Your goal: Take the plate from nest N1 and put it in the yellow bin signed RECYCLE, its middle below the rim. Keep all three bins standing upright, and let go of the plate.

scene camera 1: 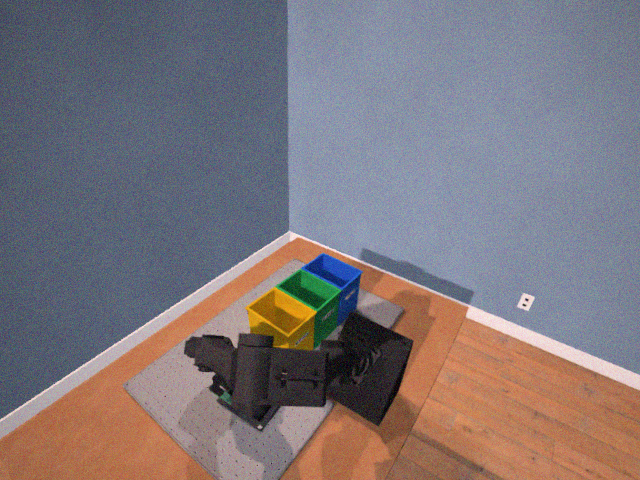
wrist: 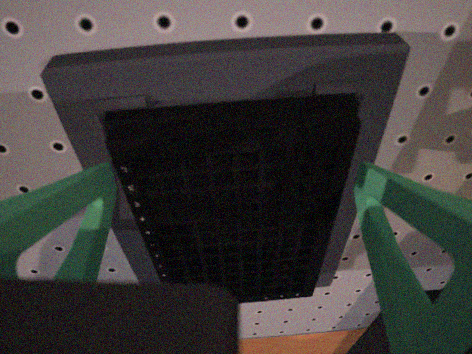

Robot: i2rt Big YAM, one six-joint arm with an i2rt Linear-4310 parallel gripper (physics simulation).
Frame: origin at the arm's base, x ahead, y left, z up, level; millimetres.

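Seen in the pictures: gripper, fingertip midpoint: (wrist: 235, 175); arm's base at its link origin: (scene camera 1: 358, 359).
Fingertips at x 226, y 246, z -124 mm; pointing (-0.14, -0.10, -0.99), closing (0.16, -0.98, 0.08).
Observation:
Pixels of each thing's top centre, then the offset from my fingertips to it. Level surfaces: height alone.
- black plate at its top centre: (wrist: 239, 243) dx -34, dy -7, dz +7 mm
- yellow bin at its top centre: (scene camera 1: 280, 309) dx +45, dy -203, dz +161 mm
- green bin at its top centre: (scene camera 1: 308, 288) dx +55, dy -335, dz +161 mm
- blue bin at its top centre: (scene camera 1: 332, 269) dx +65, dy -467, dz +161 mm
- grey mat at its surface level: dz -19 mm
The black plate (wrist: 235, 200) lies flat in its dark grey nest (wrist: 225, 75) (scene camera 1: 256, 424) on the perforated mat; the nest's sign cannot be read. My gripper (wrist: 235, 175) (scene camera 1: 223, 394) is open, its green fingertips at the two long sides of the plate, over the nest's side rims, with nothing held. The exact height of the tips is hard to tell. The yellow bin (scene camera 1: 308, 330) stands upright behind the arm in the scene view; its sign is too small to read, and the arm hides its lower part.
The green bin (scene camera 1: 326, 321) and the blue bin (scene camera 1: 350, 299) stand upright in a row beyond the yellow one, close together. The black arm (scene camera 1: 297, 379) reaches across in front of the bins from a large black box (scene camera 1: 385, 361) at the right. The grey mat (scene camera 1: 155, 384) lies under the nest.

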